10 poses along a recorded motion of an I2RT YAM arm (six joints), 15 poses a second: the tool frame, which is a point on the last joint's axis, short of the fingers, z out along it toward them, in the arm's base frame.
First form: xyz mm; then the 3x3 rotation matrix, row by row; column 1 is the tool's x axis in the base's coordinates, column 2 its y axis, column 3 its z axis. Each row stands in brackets.
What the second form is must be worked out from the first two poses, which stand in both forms.
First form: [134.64, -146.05, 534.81], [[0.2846, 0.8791, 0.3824], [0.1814, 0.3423, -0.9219], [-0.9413, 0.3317, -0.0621]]
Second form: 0.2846, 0.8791, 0.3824, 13.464; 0.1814, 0.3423, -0.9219, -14.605; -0.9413, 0.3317, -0.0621, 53.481; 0, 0, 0, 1
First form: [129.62, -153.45, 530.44], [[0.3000, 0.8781, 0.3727], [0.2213, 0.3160, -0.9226], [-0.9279, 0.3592, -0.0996]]
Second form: 0.3000, 0.8781, 0.3727, 12.962; 0.2213, 0.3160, -0.9226, -15.345; -0.9279, 0.3592, -0.0996, 53.044; 0, 0, 0, 1
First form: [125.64, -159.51, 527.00], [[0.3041, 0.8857, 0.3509], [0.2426, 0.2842, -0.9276], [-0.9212, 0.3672, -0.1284]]
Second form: 0.3041, 0.8857, 0.3509, 12.564; 0.2426, 0.2842, -0.9276, -15.951; -0.9212, 0.3672, -0.1284, 52.700; 0, 0, 0, 1
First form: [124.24, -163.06, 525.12], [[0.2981, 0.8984, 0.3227], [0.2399, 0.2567, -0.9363], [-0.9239, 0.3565, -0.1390]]
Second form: 0.2981, 0.8984, 0.3227, 12.424; 0.2399, 0.2567, -0.9363, -16.306; -0.9239, 0.3565, -0.1390, 52.512; 0, 0, 0, 1
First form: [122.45, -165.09, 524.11], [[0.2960, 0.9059, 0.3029], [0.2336, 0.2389, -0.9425], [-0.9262, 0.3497, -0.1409]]
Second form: 0.2960, 0.9059, 0.3029, 12.245; 0.2336, 0.2389, -0.9425, -16.509; -0.9262, 0.3497, -0.1409, 52.411; 0, 0, 0, 1
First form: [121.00, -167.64, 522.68], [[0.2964, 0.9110, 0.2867], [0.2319, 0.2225, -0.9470], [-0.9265, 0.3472, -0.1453]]
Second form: 0.2964, 0.9110, 0.2867, 12.100; 0.2319, 0.2225, -0.9470, -16.764; -0.9265, 0.3472, -0.1453, 52.268; 0, 0, 0, 1
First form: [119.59, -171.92, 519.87], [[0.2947, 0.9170, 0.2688], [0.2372, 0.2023, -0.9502], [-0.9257, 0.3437, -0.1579]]
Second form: 0.2947, 0.9170, 0.2688, 11.959; 0.2372, 0.2023, -0.9502, -17.192; -0.9257, 0.3437, -0.1579, 51.987; 0, 0, 0, 1
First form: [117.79, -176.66, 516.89], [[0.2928, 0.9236, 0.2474], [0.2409, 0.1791, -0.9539], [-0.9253, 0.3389, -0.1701]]
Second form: 0.2928, 0.9236, 0.2474, 11.779; 0.2409, 0.1791, -0.9539, -17.666; -0.9253, 0.3389, -0.1701, 51.689; 0, 0, 0, 1
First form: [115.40, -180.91, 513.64], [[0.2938, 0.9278, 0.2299], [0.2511, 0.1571, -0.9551], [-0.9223, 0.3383, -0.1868]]
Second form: 0.2938, 0.9278, 0.2299, 11.540; 0.2511, 0.1571, -0.9551, -18.091; -0.9223, 0.3383, -0.1868, 51.364; 0, 0, 0, 1
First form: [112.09, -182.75, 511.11], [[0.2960, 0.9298, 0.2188], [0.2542, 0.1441, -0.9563], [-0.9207, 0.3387, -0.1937]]
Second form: 0.2960, 0.9298, 0.2188, 11.209; 0.2542, 0.1441, -0.9563, -18.275; -0.9207, 0.3387, -0.1937, 51.111; 0, 0, 0, 1
